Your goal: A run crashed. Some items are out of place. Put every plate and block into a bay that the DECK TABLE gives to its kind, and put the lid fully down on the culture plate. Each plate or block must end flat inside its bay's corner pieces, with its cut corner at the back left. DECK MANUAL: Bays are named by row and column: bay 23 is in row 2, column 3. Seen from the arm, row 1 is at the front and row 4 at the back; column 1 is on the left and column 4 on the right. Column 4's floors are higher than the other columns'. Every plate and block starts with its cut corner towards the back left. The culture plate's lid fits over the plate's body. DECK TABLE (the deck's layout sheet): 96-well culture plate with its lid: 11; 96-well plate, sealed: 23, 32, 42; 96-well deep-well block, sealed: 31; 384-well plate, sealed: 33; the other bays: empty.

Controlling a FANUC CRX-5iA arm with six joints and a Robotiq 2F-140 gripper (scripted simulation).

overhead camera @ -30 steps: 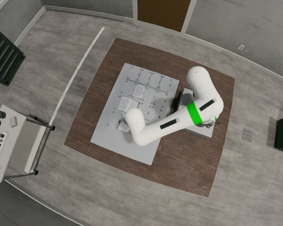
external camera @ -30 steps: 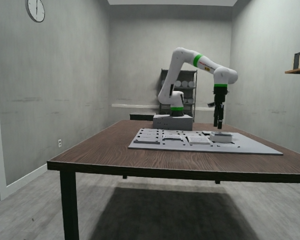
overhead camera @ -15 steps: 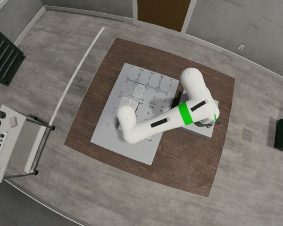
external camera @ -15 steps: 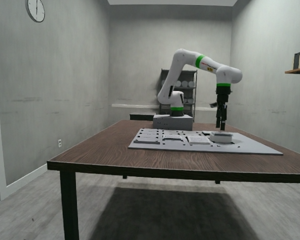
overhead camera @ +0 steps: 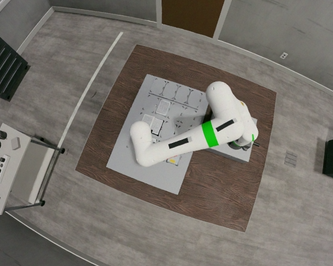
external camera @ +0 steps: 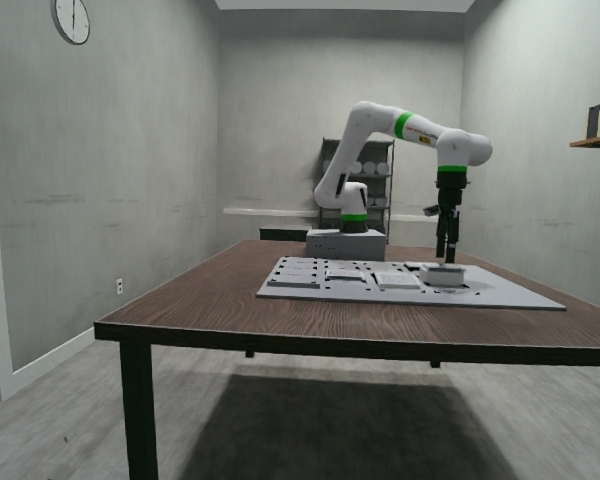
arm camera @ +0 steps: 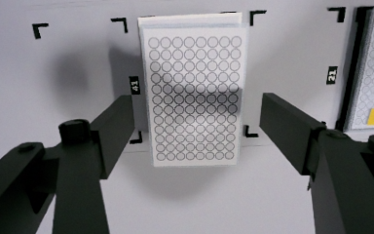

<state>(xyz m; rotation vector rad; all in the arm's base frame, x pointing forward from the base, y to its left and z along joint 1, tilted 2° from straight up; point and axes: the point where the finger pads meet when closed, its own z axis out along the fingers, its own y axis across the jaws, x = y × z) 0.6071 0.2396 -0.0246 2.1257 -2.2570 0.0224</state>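
The deep-well block lies 8 cm below my hand and 1 cm to the right of it.
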